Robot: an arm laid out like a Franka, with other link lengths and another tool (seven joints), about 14 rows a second.
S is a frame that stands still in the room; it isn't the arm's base.
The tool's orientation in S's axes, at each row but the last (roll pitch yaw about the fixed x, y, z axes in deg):
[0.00 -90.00 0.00]
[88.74 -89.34 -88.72]
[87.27 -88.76 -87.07]
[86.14 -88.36 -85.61]
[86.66 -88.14 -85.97]
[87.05 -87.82 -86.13]
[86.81 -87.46 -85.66]
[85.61 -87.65 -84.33]
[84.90 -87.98 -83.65]
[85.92 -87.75 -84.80]
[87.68 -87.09 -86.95]
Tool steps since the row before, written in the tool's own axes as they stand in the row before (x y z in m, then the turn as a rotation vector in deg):
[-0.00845 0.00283 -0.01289 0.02 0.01 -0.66]
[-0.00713 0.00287 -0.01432 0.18 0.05 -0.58]
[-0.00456 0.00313 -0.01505 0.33 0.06 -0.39]
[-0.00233 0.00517 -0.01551 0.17 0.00 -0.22]
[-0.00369 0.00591 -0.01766 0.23 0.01 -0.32]
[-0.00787 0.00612 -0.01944 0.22 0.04 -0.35]
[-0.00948 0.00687 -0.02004 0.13 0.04 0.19]
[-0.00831 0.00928 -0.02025 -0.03 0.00 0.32]
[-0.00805 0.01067 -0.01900 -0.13 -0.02 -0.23]
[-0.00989 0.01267 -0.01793 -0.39 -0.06 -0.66]
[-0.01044 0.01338 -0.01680 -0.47 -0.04 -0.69]
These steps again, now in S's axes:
[0.01289 0.00283 -0.00845 0.66 0.01 0.02]
[0.01432 0.00296 -0.00710 0.58 0.05 0.18]
[0.01503 0.00328 -0.00451 0.39 0.05 0.33]
[0.01546 0.00538 -0.00221 0.22 0.00 0.17]
[0.01758 0.00624 -0.00353 0.32 0.01 0.23]
[0.01932 0.00673 -0.00767 0.35 0.04 0.22]
[0.01987 0.00768 -0.00922 -0.19 0.03 0.13]
[0.02000 0.01006 -0.00799 -0.32 -0.01 -0.03]
[0.01873 0.01136 -0.00773 0.23 -0.01 -0.13]
[0.01764 0.01340 -0.00944 0.66 -0.03 -0.39]
[0.01660 0.01411 -0.00978 0.69 -0.01 -0.47]

